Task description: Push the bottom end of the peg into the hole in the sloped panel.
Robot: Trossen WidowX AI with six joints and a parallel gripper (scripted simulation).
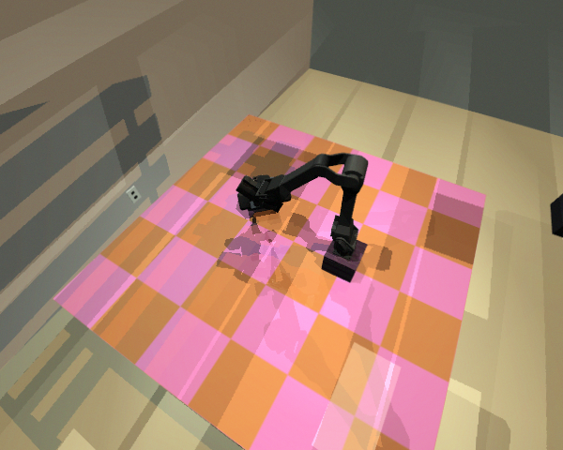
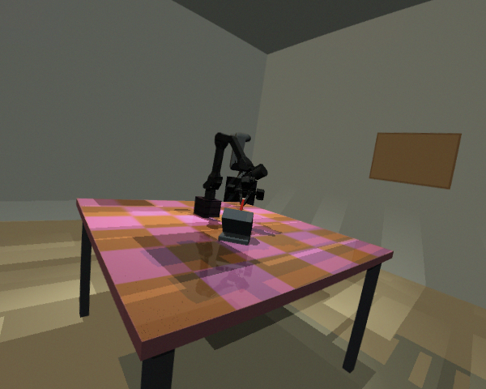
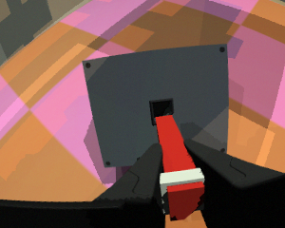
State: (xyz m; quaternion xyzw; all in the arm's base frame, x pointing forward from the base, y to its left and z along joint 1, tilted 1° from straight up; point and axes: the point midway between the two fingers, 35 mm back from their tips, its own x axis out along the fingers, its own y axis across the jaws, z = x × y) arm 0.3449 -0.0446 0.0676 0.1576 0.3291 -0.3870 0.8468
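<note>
Now: the sloped panel 7 cm below my gripper tip, 6 cm to the right of it and 5 cm ahead of it. The rest, counted from my gripper tip: peg: 1 cm to the left, 1 cm behind, 1 cm above.
</note>
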